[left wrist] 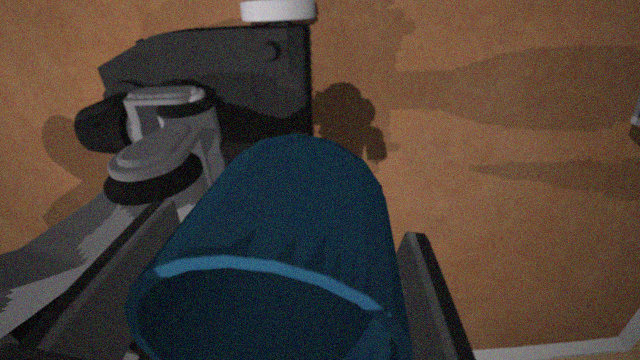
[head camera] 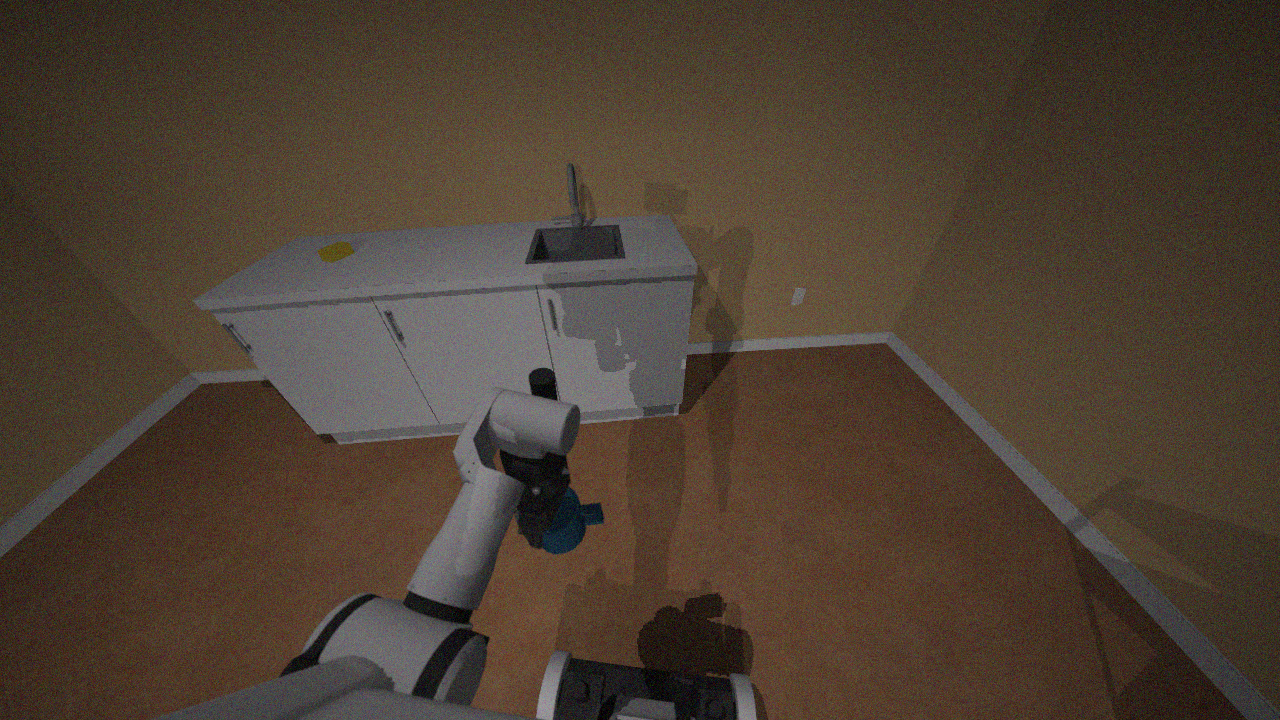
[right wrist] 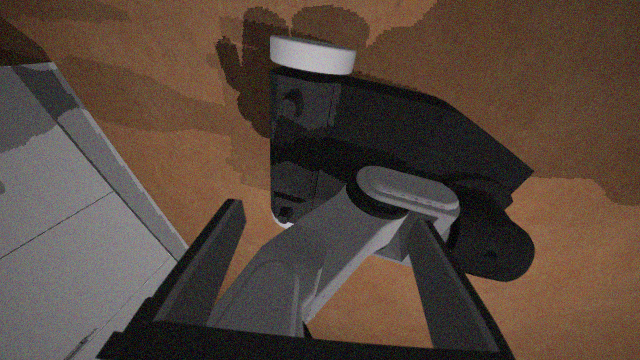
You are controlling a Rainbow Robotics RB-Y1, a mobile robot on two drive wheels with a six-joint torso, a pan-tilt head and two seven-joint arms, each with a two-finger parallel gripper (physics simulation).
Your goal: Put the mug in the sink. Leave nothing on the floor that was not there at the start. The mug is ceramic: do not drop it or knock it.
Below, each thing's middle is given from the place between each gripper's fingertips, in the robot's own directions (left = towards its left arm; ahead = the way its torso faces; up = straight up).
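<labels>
My right hand is 330 mm below the blue mug (head camera: 568, 528), and it is also 310 mm short of the mug and 380 mm to the right of it.
My left gripper is 30 mm to the left of the mug. Going by its middle, the blue mug is nearer to my left gripper than to my right hand.
</labels>
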